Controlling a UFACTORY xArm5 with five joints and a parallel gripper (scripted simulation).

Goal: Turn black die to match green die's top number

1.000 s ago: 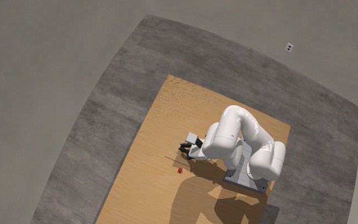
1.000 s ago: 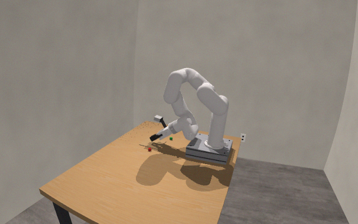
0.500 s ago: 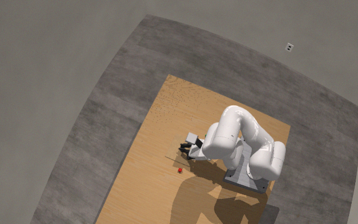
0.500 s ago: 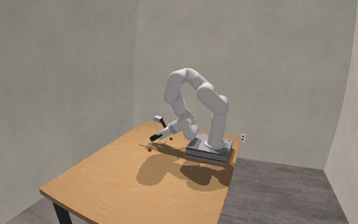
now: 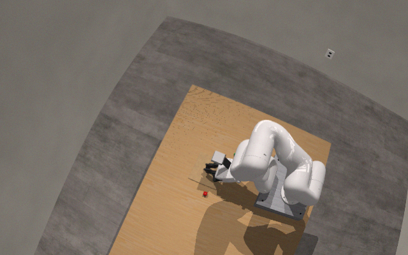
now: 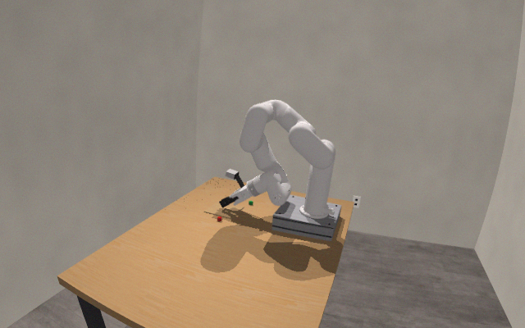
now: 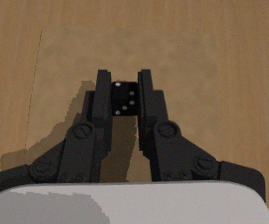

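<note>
My gripper is now 40 mm above the tan mat. The rest, counted from my hand: red die (110 mm to the left, 40 mm behind, 30 mm below); then black die (10 mm below, 10 mm ahead); then green die (130 mm to the right, 60 mm behind, 30 mm below).
</note>
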